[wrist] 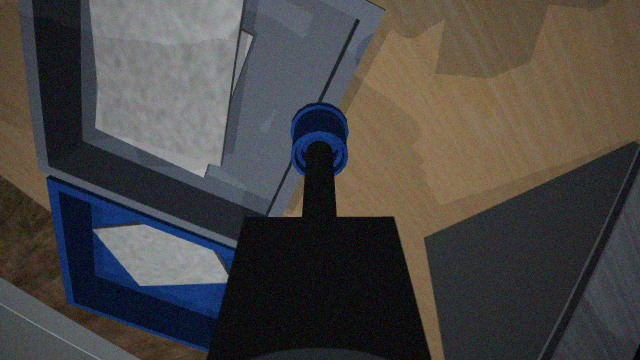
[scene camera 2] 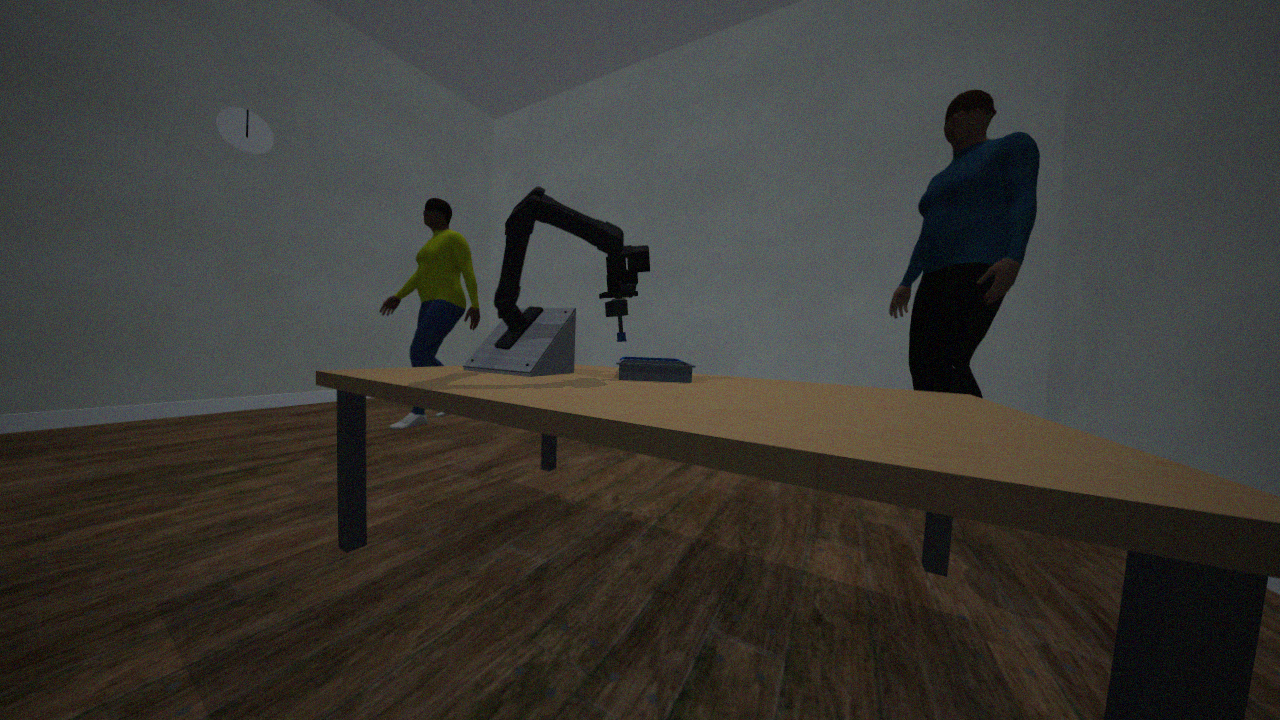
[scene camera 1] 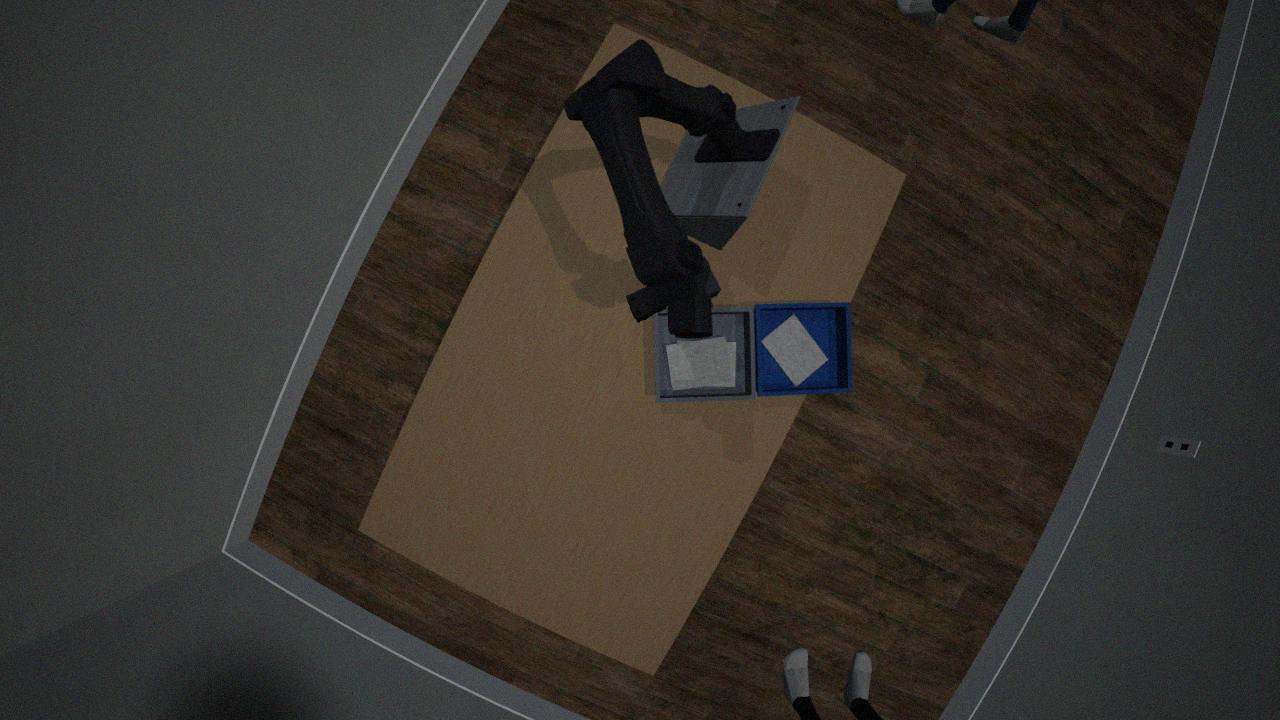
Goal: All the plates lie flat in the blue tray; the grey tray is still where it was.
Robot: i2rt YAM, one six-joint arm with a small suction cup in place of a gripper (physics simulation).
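Places are measured from the arm's base along level axes (x right, y ahead, z up), in millimetres.
Where they show: hand, tool point: (wrist: 319, 129) (scene camera 2: 621, 341); arm's base, link origin: (scene camera 2: 520, 327) (scene camera 1: 734, 148).
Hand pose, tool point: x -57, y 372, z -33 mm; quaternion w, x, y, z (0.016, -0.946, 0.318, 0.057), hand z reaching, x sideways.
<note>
Things, the pixels of their centre, and the offset from my tool point. "pt": a spot on its surface instead. Level surfaces: height alone.
- grey tray, body centre: (wrist: 182, 95) (scene camera 1: 703, 354) (scene camera 2: 654, 369) dy +57, dx -109, dz -86 mm
- lower plate, surface spot: (wrist: 243, 62) pt dy +45, dx -57, dz -103 mm
- blue tray, body centre: (wrist: 159, 270) (scene camera 1: 800, 348) (scene camera 2: 650, 365) dy -72, dx -325, dz -86 mm
- pale plate, body centre: (wrist: 164, 255) (scene camera 1: 794, 350) dy -66, dx -321, dz -106 mm
- wooden table, surface height: dz -111 mm
The grey tray (scene camera 1: 658, 371) (scene camera 2: 655, 371) (wrist: 280, 75) stands on the table. Pale overlapping plates (scene camera 1: 703, 363) (wrist: 160, 100) lie in it; how many is unclear. The corner of a lower plate (wrist: 243, 62) sticks out at their side. The blue tray (scene camera 1: 832, 329) (wrist: 75, 250) stands right beside the grey one. One pale plate (scene camera 1: 793, 350) (wrist: 165, 257) lies flat in it, turned askew. My suction cup (scene camera 2: 621, 337) (wrist: 320, 127) is open and holds nothing. It hangs above the trays' height, over the grey tray's edge in the wrist view; the arm hides it in scene camera 1.
The grey sloped arm mount (scene camera 1: 716, 183) (scene camera 2: 546, 340) (wrist: 530, 260) stands on the wooden table (scene camera 1: 554, 447) (scene camera 2: 805, 420). The blue tray reaches past the table's edge in scene camera 1. Two people (scene camera 2: 440, 268) (scene camera 2: 975, 214) stand beyond the table.
</note>
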